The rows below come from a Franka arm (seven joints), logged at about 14 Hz.
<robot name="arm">
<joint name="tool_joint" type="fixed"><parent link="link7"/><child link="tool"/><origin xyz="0 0 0.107"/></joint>
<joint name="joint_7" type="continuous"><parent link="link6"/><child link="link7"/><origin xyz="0.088 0 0" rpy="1.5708 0 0"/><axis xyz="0 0 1"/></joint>
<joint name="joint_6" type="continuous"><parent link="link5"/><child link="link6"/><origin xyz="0 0 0" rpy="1.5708 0 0"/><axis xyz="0 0 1"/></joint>
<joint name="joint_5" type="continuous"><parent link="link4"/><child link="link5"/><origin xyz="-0.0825 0.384 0" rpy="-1.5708 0 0"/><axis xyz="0 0 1"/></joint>
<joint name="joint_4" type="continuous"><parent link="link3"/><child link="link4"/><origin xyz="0.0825 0 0" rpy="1.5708 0 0"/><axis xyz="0 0 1"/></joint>
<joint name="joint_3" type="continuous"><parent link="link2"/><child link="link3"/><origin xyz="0 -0.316 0" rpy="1.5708 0 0"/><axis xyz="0 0 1"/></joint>
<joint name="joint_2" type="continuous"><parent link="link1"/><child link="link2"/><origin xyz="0 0 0" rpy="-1.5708 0 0"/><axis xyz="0 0 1"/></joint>
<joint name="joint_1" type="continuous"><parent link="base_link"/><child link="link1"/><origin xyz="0 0 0.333"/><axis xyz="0 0 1"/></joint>
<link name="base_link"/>
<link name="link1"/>
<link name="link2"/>
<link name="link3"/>
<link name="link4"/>
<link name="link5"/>
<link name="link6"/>
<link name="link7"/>
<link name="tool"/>
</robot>
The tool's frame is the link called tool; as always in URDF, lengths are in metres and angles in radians. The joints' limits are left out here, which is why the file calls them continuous.
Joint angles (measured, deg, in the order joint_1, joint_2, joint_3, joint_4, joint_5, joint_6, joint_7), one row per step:
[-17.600, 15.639, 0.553, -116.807, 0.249, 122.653, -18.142]
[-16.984, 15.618, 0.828, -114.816, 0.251, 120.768, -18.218]
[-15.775, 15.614, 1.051, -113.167, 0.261, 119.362, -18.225]
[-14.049, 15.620, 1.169, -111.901, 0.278, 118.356, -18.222]
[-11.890, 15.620, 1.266, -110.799, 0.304, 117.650, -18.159]
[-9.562, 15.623, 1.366, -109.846, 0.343, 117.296, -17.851]
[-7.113, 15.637, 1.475, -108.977, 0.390, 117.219, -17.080]
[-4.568, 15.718, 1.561, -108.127, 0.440, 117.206, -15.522]
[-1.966, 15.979, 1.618, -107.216, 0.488, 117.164, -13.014]
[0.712, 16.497, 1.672, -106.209, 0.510, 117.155, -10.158]
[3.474, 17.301, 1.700, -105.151, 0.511, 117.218, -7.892]
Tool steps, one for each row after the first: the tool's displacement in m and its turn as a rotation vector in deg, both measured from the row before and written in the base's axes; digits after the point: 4 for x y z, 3 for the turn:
[0.0092, 0.0065, 0.0122, 0.053, -0.150, 0.960]
[0.0094, 0.0124, 0.0104, 0.004, -0.258, 1.428]
[0.0087, 0.0173, 0.0081, -0.015, -0.259, 1.829]
[0.0087, 0.0219, 0.0073, -0.043, -0.396, 2.175]
[0.0080, 0.0242, 0.0067, -0.083, -0.587, 2.095]
[0.0071, 0.0260, 0.0064, -0.129, -0.759, 1.758]
[0.0060, 0.0273, 0.0056, -0.179, -0.724, 1.048]
[0.0050, 0.0280, 0.0042, -0.231, -0.564, 0.132]
[0.0042, 0.0291, 0.0023, -0.233, -0.439, -0.131]
[0.0032, 0.0302, -0.0003, -0.163, -0.291, 0.522]

